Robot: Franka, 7 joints.
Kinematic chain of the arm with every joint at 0, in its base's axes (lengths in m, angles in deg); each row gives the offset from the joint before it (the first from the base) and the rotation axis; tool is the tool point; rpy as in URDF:
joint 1: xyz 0 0 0.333 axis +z
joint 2: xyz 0 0 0 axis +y
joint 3: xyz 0 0 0.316 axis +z
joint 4: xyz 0.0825 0 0 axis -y
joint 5: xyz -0.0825 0 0.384 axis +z
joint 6: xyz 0 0 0 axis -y
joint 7: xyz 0.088 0 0 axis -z
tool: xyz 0 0 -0.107 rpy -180 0 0
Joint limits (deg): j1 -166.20..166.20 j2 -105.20..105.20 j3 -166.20..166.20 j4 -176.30..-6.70 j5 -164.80..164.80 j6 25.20..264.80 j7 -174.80..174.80
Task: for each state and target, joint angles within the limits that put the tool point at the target. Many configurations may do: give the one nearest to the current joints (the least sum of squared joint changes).
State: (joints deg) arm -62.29 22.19 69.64 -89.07 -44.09 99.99 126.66
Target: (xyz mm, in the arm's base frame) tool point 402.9 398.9 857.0
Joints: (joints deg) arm -31.57 9.71 88.36 -70.64 -45.82 123.98 126.66
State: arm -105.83 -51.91 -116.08 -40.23 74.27 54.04 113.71
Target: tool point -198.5 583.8 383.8
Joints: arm -110.22 -65.57 -127.54 -68.70 60.24 35.25 113.71
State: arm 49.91 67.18 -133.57 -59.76 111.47 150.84 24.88
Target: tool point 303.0 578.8 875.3
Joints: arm 77.50 68.54 -145.21 -35.42 109.87 147.74 24.88
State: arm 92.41 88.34 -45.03 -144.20 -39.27 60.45 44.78
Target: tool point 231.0 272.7 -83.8
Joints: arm 103.68 86.74 -24.28 -106.21 -44.78 77.05 44.78
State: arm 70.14 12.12 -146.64 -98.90 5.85 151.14 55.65
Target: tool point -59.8 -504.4 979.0
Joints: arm 60.75 -2.45 -155.73 -62.22 6.05 157.67 55.65
